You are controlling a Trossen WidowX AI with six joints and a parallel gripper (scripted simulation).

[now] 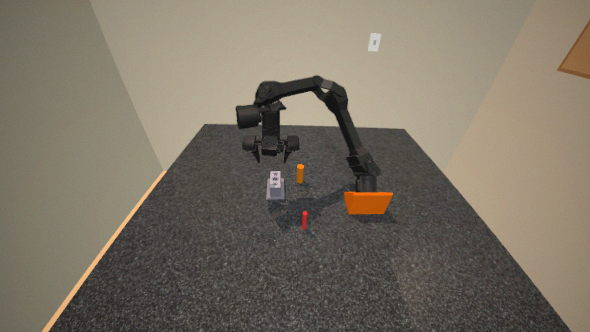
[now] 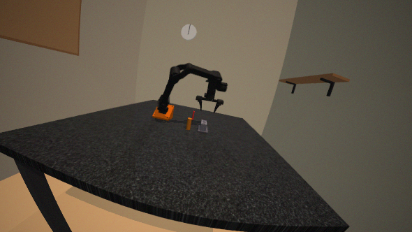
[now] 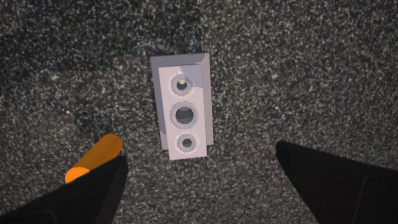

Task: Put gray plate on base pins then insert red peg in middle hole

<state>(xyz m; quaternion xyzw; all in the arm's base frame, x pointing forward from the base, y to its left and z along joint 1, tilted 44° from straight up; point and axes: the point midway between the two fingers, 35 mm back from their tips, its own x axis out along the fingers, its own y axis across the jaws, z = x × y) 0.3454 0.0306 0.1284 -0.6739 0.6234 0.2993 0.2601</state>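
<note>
Right now my gripper tip is 18 cm to the right of the red peg, 12 cm past it and 10 cm above it. From my gripper tip the other things lie so: gray base 13 cm below, 1 cm behind; gray plate 9 cm below, 1 cm behind; orange cylinder 11 cm behind, 10 cm below, 5 cm to the right.
</note>
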